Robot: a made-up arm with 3 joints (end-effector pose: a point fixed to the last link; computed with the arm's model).
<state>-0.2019 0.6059 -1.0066</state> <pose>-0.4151 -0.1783 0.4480 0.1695 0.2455 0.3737 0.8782</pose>
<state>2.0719 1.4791 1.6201</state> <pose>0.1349 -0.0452 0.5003 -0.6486 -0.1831 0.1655 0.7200</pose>
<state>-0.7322 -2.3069 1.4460</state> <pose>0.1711 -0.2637 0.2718 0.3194 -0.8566 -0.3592 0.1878</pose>
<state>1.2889 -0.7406 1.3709</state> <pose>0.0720 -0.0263 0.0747 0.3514 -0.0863 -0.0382 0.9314</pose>
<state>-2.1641 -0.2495 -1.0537</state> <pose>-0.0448 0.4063 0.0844 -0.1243 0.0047 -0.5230 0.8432</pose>
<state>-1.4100 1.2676 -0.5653</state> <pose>-0.2251 0.1754 0.6933 0.4943 0.3261 -0.3303 0.7350</pose>
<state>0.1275 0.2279 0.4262</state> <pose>-0.3046 -0.1178 0.2659 -0.0311 0.1094 -0.1478 0.9825</pose>
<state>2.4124 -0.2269 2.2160</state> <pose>0.1480 0.0950 0.1551 0.0833 0.0766 0.0974 0.9888</pose>
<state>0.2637 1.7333 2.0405</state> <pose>-0.0219 -0.1564 0.4987 -0.6963 0.3099 -0.5024 0.4083</pose>
